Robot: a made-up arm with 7 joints.
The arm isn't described. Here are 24 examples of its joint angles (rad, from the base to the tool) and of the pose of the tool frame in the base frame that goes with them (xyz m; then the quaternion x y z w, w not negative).
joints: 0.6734 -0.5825 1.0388 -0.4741 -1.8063 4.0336 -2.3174
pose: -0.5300 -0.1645 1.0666 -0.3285 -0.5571 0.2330 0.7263
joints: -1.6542 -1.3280 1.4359 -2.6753 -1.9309 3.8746 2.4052
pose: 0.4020 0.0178 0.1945 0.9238 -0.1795 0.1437 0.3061
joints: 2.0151 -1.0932 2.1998 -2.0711 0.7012 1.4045 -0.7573
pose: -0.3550 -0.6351 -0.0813 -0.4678 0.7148 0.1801 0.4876
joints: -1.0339 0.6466 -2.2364 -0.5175 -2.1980 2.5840 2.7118
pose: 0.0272 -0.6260 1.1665 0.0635 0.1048 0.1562 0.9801
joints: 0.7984 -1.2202 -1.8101 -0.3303 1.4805 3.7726 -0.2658
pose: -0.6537 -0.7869 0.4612 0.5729 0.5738 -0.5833 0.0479
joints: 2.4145 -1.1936 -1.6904 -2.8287 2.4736 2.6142 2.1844
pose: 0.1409 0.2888 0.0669 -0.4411 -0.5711 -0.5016 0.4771
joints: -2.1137 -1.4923 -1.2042 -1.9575 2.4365 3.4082 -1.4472
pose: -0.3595 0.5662 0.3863 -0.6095 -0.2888 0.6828 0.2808
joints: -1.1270 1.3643 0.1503 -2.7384 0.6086 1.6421 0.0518
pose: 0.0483 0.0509 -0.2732 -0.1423 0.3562 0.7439 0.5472
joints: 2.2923 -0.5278 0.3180 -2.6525 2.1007 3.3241 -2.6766
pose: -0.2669 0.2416 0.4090 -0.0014 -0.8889 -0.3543 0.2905
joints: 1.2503 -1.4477 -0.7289 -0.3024 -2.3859 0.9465 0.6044
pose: -0.2823 -1.1565 0.3941 -0.4071 0.9026 0.1250 0.0627
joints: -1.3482 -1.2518 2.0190 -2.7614 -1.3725 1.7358 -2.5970
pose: 0.4000 0.0300 -0.0375 0.2584 -0.1734 0.9309 0.1912
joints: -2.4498 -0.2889 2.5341 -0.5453 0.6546 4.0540 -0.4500
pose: 0.3991 0.1589 1.1541 -0.0034 0.1688 -0.9845 0.0480
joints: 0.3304 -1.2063 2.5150 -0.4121 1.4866 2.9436 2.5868
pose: -1.0794 -0.1680 0.5202 0.7399 -0.0401 -0.6408 0.2008
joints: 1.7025 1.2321 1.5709 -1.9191 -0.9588 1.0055 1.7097
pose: -0.7872 0.2315 0.2709 0.5186 0.7761 0.2252 0.2791
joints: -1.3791 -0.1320 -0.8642 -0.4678 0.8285 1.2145 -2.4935
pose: -0.1848 -0.0866 1.3849 0.7818 0.3642 -0.0433 0.5042
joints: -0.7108 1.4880 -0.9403 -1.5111 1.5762 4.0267 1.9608
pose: 0.1750 -0.8186 -0.0287 -0.3483 -0.5015 0.7887 0.0717
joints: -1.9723 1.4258 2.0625 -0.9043 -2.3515 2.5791 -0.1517
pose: 0.0614 -0.9974 0.6484 0.6658 -0.2484 0.3681 0.5996
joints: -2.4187 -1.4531 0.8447 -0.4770 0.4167 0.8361 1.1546
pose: 0.9910 0.5337 0.5221 0.4039 -0.6359 0.3685 0.5447
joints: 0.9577 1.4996 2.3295 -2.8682 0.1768 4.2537 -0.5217
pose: -0.2132 0.1710 0.4520 -0.2771 -0.3929 0.2369 0.8442
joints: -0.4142 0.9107 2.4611 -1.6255 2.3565 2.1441 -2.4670
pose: 0.2746 0.4376 0.9786 0.0482 -0.0321 -0.3388 0.9391
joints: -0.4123 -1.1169 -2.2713 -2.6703 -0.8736 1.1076 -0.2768
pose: -0.1840 -0.2845 -0.1371 -0.6502 0.2752 0.0988 0.7012
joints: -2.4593 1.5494 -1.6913 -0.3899 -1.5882 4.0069 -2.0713
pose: -0.8865 -0.5318 0.1731 -0.3323 -0.8634 0.1922 0.3274
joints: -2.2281 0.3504 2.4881 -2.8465 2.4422 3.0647 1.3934
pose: 0.3066 0.0242 0.1779 0.2142 0.9175 0.2559 0.2166
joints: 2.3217 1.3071 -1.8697 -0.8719 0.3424 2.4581 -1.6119
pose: -0.3798 1.0147 0.6356 -0.0976 0.6662 0.4328 0.5994
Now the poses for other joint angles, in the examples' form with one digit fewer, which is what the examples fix.
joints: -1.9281 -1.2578 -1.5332 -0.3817 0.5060 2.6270 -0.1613
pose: 0.294 1.100 0.527 -0.506 -0.134 0.263 0.811
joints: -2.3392 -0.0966 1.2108 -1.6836 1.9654 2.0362 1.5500
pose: 0.326 -0.680 0.747 0.080 0.615 0.048 0.783
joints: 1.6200 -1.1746 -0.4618 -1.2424 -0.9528 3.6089 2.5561
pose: 0.195 -0.570 0.997 0.083 0.014 -0.061 0.995
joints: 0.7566 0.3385 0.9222 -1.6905 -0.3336 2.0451 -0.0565
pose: 0.020 0.886 0.593 -0.613 -0.786 -0.070 0.043
